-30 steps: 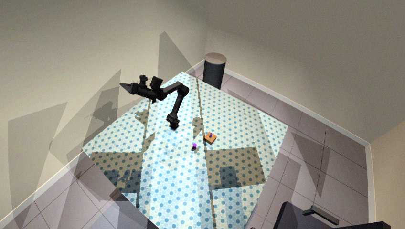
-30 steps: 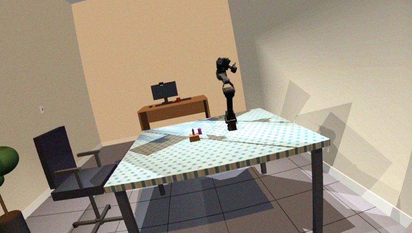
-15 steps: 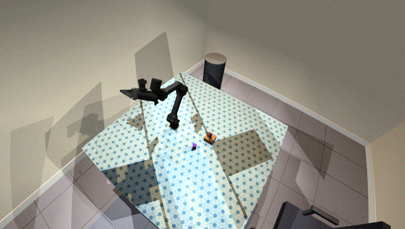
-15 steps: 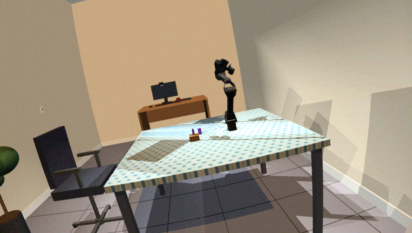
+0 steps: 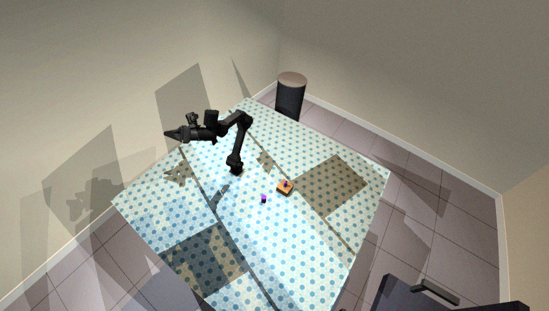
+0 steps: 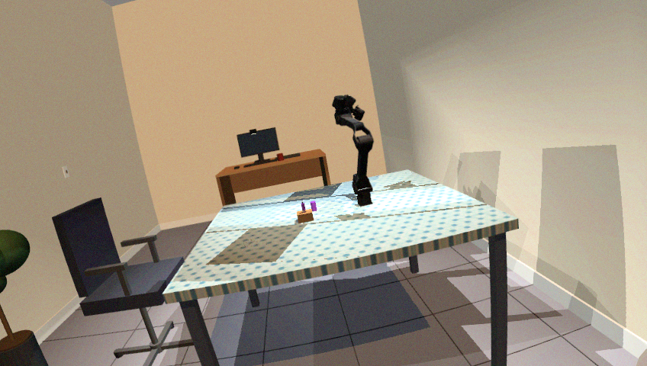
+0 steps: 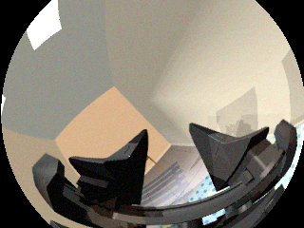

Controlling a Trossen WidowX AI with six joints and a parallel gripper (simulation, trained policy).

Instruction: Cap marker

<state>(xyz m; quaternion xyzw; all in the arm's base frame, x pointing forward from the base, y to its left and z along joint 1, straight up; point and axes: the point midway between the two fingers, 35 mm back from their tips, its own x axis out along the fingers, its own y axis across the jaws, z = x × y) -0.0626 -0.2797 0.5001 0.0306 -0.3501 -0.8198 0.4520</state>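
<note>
My gripper tip is now 48 cm above the purple cap, 34 cm short of it and 24 cm to the right of it. From my gripper tip the other things lie so: purple marker 44 cm below, 40 cm ahead, 38 cm to the left; orange holder block 49 cm below, 40 cm ahead, 38 cm to the left.
</note>
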